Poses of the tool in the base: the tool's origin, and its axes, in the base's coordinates. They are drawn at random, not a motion.
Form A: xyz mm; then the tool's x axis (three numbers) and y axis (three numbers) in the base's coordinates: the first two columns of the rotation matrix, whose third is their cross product.
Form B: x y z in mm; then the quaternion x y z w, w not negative. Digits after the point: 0 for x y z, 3 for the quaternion.
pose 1, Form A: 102, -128, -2, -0.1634, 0.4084, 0.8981, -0.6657, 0.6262, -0.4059
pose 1, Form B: 102, -128, -2, 0.101, -0.636, 0.420, 0.639
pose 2, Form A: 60, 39, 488, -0.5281, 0.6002, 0.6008, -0.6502, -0.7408, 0.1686
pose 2, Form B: 60, 39, 488, 0.328, -0.038, 0.873, 0.358
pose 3, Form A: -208, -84, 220, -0.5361, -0.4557, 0.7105, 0.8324, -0.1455, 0.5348
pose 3, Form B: -208, -84, 220, -0.195, -0.483, -0.731, 0.440
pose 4, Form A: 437, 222, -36, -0.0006, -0.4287, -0.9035, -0.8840, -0.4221, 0.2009
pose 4, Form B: 437, 222, -36, -0.671, 0.489, 0.511, 0.223
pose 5, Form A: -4, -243, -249, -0.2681, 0.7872, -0.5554, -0.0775, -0.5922, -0.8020
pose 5, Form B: -4, -243, -249, -0.525, -0.338, 0.721, 0.300
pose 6, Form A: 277, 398, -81, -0.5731, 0.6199, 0.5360, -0.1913, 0.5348, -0.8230
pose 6, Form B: 277, 398, -81, -0.141, -0.758, 0.461, 0.440
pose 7, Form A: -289, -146, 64, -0.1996, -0.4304, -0.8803, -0.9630, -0.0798, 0.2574
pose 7, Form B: -289, -146, 64, -0.565, 0.616, 0.469, 0.284
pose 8, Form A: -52, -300, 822, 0.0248, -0.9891, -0.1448, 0.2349, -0.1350, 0.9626
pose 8, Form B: -52, -300, 822, 0.482, -0.391, -0.579, 0.529
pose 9, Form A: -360, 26, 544, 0.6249, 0.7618, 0.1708, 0.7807, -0.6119, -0.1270
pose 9, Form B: -360, 26, 544, -0.896, -0.430, -0.050, 0.095
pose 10, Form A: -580, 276, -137, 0.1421, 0.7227, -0.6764, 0.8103, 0.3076, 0.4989
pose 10, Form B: -580, 276, -137, 0.587, 0.653, -0.046, 0.476
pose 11, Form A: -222, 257, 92, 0.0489, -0.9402, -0.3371, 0.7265, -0.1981, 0.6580
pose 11, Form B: -222, 257, 92, 0.379, -0.141, -0.675, 0.617
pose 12, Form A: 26, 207, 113, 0.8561, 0.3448, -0.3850, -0.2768, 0.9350, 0.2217
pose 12, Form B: 26, 207, 113, 0.079, 0.214, 0.162, 0.960
